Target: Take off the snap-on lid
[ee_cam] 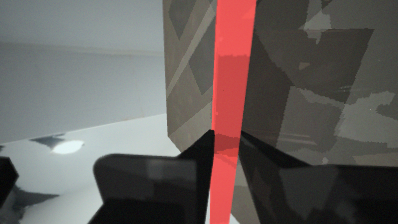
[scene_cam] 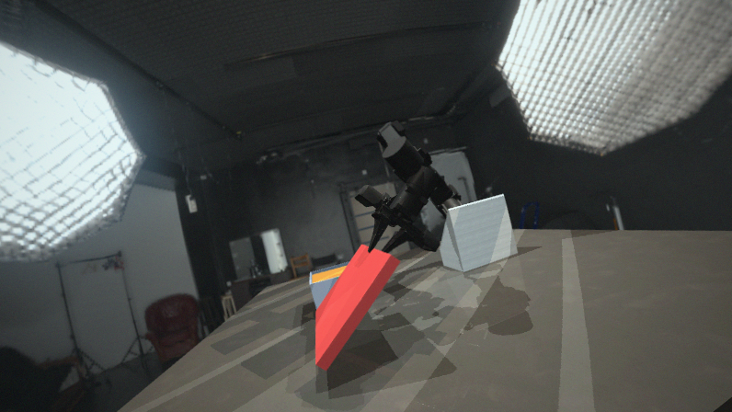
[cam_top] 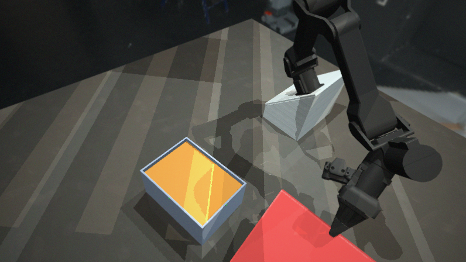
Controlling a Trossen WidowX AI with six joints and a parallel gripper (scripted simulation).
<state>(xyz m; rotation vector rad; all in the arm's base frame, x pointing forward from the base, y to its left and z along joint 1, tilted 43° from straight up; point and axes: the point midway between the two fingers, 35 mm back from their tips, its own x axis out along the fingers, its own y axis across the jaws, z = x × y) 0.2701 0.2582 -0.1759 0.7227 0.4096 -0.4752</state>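
My gripper tip is 60 mm short of the red lid, 50 mm above it and 10 mm to the right of it. Round my gripper tip: storage box: 290 mm to the right, 130 mm ahead, 110 mm below.
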